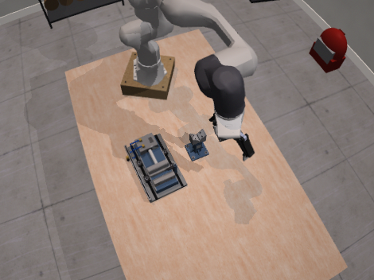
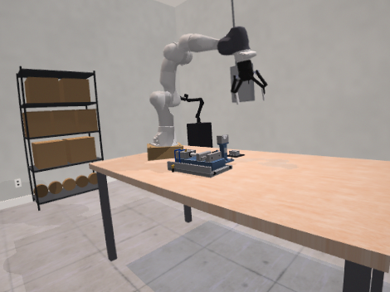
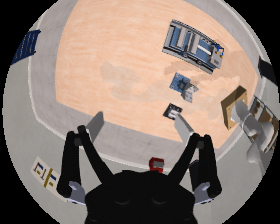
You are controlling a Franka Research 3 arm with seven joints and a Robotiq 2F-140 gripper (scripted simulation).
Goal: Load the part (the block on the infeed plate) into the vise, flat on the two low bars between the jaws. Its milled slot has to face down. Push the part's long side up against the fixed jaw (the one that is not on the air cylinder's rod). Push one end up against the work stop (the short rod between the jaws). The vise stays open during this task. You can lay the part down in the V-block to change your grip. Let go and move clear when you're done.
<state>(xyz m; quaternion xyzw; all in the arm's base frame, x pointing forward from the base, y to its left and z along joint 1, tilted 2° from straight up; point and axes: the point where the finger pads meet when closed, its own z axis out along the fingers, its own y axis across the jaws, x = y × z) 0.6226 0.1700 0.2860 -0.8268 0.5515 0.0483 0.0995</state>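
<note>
Right now my hand is 230 mm past the part, 90 mm to the right of it and 320 mm above it. From my hand the other things lie so: vise 140 mm behind, 280 mm to the right, 310 mm below; then black infeed plate 230 mm behind, 100 mm to the left, 350 mm below.
</note>
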